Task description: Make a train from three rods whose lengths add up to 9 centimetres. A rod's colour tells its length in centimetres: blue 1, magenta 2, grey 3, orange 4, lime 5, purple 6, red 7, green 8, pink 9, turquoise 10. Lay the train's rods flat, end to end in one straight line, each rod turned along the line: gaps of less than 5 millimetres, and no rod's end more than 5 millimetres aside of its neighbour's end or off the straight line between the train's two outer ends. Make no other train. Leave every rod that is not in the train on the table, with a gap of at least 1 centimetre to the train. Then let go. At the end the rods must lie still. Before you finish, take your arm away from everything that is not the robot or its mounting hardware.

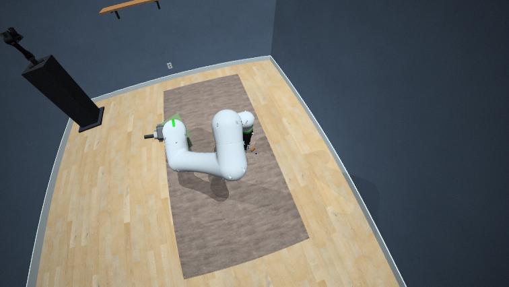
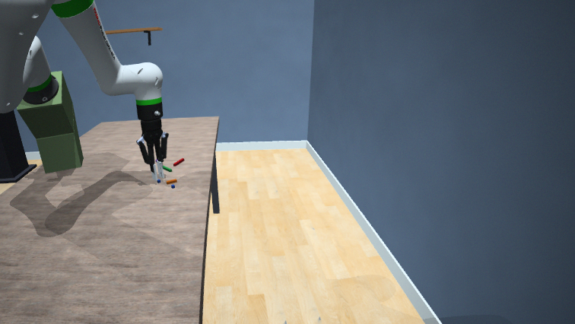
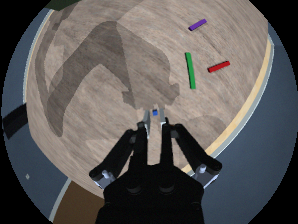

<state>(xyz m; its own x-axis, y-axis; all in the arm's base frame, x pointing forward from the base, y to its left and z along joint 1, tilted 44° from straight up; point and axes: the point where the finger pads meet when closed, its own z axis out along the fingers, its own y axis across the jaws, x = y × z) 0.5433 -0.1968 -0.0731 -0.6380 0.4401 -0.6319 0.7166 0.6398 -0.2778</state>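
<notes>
Now: the green rod 10 mm ahead of my hand, 120 mm to the left of it and 50 mm below it. From my hand the other things lie so: red rod 60 mm ahead, 180 mm to the left, 50 mm below; purple rod 40 mm behind, 240 mm to the left, 50 mm below; orange rod 50 mm ahead, 10 mm to the right, 50 mm below.
</notes>
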